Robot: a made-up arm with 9 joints.
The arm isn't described. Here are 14 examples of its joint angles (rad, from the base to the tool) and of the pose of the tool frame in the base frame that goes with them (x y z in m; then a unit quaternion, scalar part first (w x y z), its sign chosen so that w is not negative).
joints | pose
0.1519 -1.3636 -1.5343 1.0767 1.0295 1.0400 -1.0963 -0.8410 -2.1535 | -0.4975 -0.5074 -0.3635 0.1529 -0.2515 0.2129 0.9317
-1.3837 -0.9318 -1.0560 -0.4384 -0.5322 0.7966 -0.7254 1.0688 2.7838 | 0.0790 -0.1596 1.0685 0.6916 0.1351 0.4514 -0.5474
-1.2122 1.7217 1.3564 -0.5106 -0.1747 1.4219 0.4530 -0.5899 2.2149 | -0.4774 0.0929 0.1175 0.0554 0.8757 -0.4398 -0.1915
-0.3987 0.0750 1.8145 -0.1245 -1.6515 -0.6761 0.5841 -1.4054 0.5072 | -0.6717 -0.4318 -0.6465 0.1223 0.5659 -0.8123 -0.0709
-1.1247 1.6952 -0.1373 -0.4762 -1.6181 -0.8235 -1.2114 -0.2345 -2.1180 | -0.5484 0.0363 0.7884 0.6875 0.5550 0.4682 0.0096
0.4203 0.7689 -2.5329 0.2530 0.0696 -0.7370 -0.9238 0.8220 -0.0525 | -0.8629 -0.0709 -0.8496 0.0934 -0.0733 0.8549 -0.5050
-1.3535 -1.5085 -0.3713 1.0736 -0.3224 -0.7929 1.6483 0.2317 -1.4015 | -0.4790 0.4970 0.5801 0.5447 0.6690 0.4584 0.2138
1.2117 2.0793 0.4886 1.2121 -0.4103 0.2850 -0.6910 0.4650 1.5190 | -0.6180 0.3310 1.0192 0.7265 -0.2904 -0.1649 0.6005
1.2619 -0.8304 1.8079 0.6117 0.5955 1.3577 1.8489 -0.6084 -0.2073 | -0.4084 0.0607 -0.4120 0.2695 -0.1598 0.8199 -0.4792
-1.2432 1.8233 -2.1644 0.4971 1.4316 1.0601 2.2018 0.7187 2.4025 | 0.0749 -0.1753 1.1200 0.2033 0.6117 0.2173 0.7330
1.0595 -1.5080 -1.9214 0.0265 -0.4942 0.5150 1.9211 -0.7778 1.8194 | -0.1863 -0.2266 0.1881 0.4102 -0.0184 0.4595 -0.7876
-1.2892 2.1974 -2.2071 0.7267 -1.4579 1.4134 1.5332 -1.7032 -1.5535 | -0.0672 -0.5299 0.1968 0.7603 -0.1051 0.5932 -0.2429
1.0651 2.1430 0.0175 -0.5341 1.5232 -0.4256 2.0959 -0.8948 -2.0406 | 0.0518 -0.3254 0.2252 0.4308 0.8260 0.2766 -0.2359
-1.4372 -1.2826 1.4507 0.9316 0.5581 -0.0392 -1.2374 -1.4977 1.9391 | -0.0603 0.7134 0.2263 0.1222 0.2124 -0.9675 -0.0621
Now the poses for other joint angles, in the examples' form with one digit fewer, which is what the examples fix.
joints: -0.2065 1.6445 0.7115 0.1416 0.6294 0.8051 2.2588 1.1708 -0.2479
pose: -0.290 -0.607 -0.108 0.154 -0.054 0.512 -0.843
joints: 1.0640 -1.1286 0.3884 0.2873 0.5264 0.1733 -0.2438 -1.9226 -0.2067
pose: 0.483 -0.372 0.343 0.065 -0.507 0.392 -0.765
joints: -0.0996 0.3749 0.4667 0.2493 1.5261 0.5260 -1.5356 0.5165 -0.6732
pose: 0.273 -0.772 -0.170 0.521 0.049 -0.070 -0.849
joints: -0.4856 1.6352 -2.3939 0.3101 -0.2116 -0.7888 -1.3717 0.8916 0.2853
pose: -1.377 0.135 0.168 0.560 -0.097 -0.478 0.670
